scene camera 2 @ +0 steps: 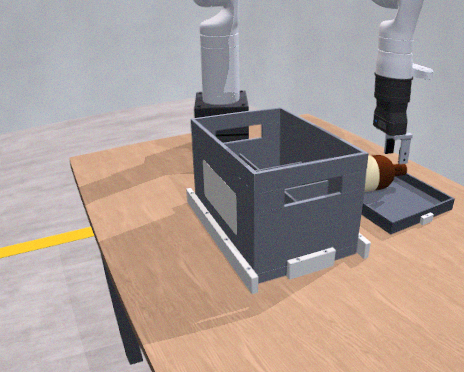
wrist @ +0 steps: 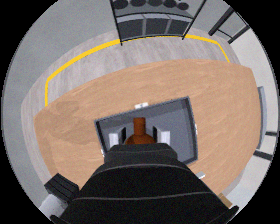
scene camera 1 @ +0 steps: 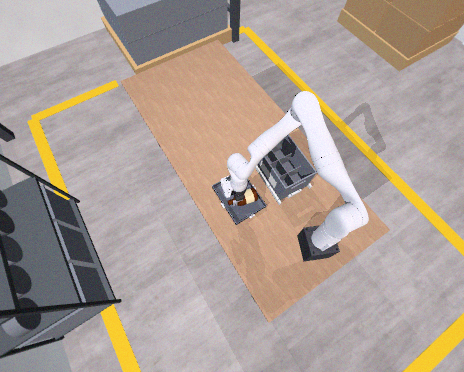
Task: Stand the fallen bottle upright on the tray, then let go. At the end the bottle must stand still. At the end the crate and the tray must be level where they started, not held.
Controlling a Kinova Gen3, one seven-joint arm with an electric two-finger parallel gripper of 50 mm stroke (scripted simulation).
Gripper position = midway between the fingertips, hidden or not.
I see my gripper [scene camera 2: 395, 158] and a grey divided crate [scene camera 2: 247, 203].
The grey divided crate shows as well in scene camera 1 [scene camera 1: 285, 167]. My gripper is seen too in the wrist view [wrist: 139, 132].
